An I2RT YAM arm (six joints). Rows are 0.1 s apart.
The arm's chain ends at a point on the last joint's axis. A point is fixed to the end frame.
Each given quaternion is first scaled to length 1.
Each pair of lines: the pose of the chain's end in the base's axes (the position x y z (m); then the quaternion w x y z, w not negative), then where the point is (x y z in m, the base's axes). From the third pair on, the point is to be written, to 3 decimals.
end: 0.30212 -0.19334 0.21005 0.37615 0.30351 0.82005 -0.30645
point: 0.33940 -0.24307 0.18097
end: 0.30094 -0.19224 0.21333 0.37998 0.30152 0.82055 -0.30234
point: 0.33887 -0.24154 0.18436
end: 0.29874 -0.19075 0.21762 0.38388 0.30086 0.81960 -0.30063
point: 0.337 -0.240 0.189
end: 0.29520 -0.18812 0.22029 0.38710 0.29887 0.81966 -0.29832
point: 0.334 -0.237 0.192
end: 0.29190 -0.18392 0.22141 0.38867 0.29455 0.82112 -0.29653
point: 0.331 -0.232 0.193
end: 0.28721 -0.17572 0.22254 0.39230 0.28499 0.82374 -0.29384
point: 0.328 -0.223 0.194
